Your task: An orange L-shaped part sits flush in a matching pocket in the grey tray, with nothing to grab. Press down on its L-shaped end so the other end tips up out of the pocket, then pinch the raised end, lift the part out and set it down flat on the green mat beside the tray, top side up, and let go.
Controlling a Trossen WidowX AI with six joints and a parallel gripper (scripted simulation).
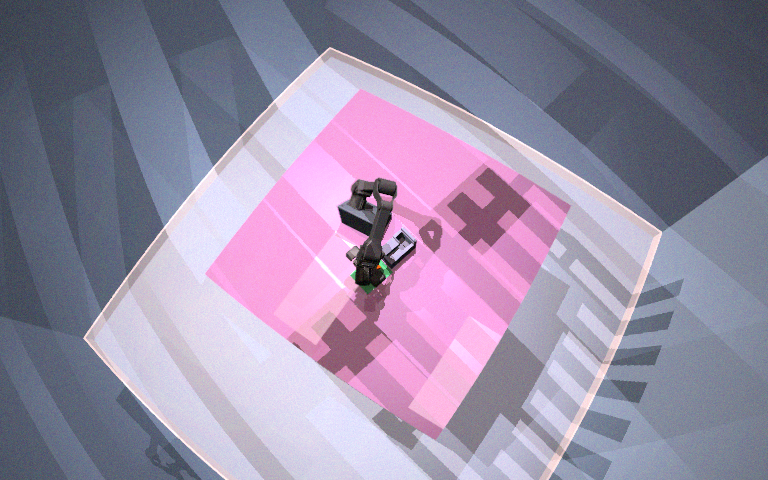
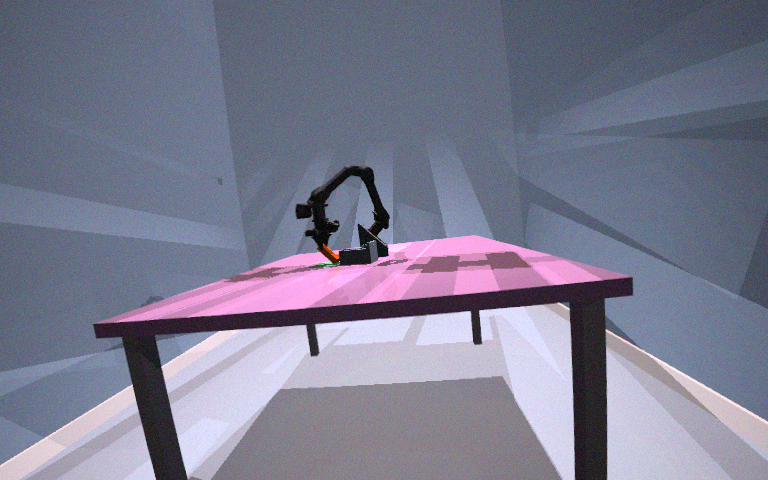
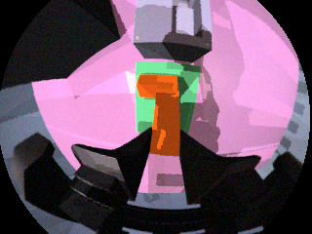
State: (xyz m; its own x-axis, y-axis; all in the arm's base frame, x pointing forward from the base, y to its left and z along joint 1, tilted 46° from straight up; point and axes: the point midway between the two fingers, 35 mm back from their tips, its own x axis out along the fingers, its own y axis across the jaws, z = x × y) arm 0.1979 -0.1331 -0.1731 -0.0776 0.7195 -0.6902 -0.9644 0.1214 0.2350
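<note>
Right now the orange L-shaped part is 30 mm to the left of my gripper tip, 30 mm below it and 10 mm behind it. Also, from my gripper tip: green mat 90 mm below, 20 mm to the left, 10 mm ahead.
</note>
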